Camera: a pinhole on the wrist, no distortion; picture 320 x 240 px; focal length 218.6 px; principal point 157.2 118.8 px. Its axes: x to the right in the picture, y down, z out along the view. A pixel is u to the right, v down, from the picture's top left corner.
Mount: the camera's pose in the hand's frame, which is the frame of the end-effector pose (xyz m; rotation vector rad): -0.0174 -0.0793 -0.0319 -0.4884 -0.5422 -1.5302
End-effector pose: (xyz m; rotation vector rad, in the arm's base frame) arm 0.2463 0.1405 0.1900 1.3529 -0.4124 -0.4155
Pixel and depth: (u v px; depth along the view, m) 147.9 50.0 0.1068
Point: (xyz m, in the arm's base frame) 0.1750 0.1253 0.1857
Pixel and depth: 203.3 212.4 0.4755
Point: 0.1875 -0.2738 0.3949
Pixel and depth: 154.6 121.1 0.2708
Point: 0.1399 0.0140 0.3066
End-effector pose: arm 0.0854 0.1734 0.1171 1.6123 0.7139 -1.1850
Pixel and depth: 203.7 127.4 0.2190
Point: 0.0336 0.0100 0.1293
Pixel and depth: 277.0 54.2 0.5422
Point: -0.1760 -0.3489 0.2808
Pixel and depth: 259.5 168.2 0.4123
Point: -0.0272 -0.2256 0.0472
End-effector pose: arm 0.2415 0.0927 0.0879 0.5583 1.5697 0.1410
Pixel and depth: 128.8 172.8 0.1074
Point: 0.2849 0.0819 0.0762
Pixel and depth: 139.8 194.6 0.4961
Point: 0.6422 0.2902 0.0327
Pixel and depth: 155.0 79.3 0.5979
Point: 0.7330 0.1797 0.2962
